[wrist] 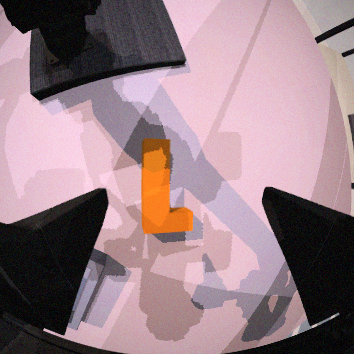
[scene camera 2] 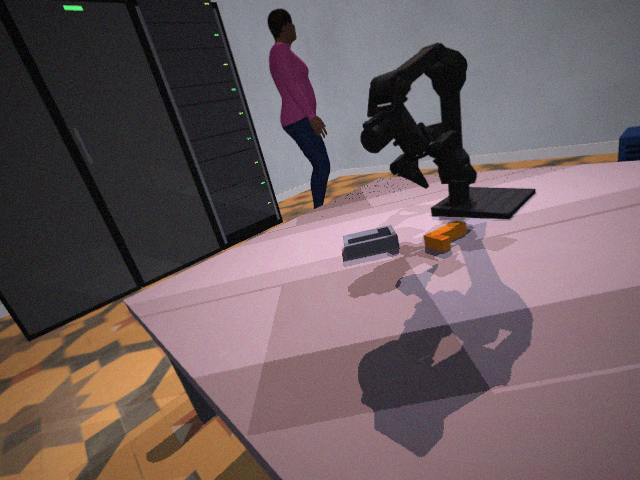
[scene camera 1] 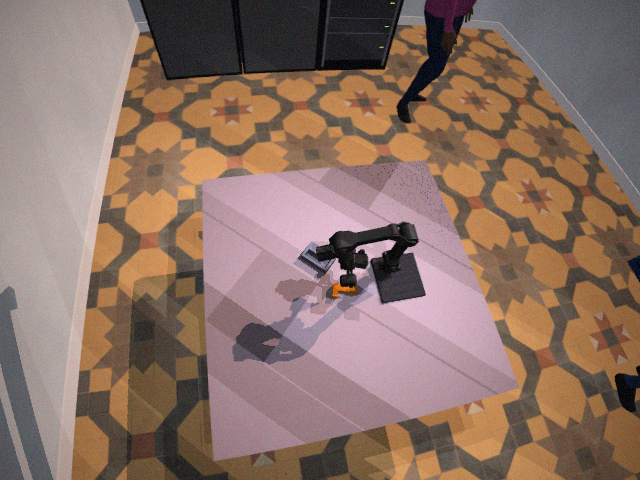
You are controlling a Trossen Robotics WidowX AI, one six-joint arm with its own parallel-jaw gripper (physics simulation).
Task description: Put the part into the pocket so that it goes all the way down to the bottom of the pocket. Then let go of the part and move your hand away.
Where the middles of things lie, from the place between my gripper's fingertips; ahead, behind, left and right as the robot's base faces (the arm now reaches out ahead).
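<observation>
Orange L-shaped part (scene camera 2: 439, 239): my hand 1 cm short of it, 13 cm above it. Grey pocket block (wrist: 96, 262): 13 cm below my hand, 6 cm ahead of it, 19 cm to the right of it. Nearest to my hand of the things named here, going by their middles: the orange L-shaped part.
</observation>
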